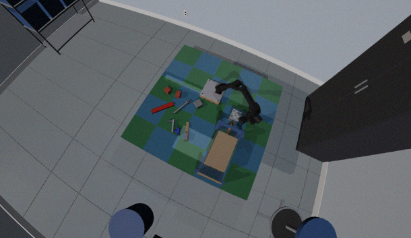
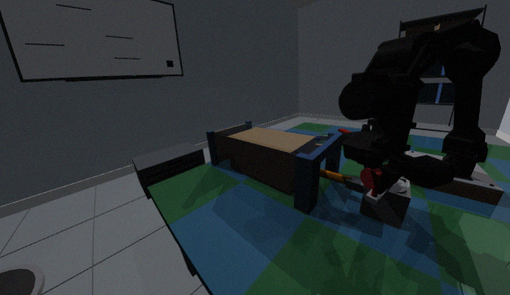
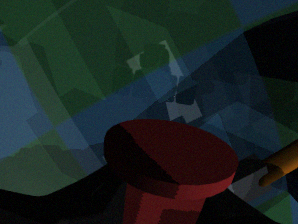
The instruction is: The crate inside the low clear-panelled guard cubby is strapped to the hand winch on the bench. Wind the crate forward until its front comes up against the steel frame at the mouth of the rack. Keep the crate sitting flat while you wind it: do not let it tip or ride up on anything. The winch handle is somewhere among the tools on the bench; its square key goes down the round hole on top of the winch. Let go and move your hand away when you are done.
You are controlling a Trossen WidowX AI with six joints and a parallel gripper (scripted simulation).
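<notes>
My gripper tip is now 13 cm short of the blue steel frame, 10 cm to the left of it and 1 cm above it. The rest, counted from my gripper tip: red knob (2 cm above); grey crank arm (1 cm behind, 4 cm to the right, 1 cm below); grey winch (4 cm behind, 11 cm to the right, 8 cm below).
</notes>
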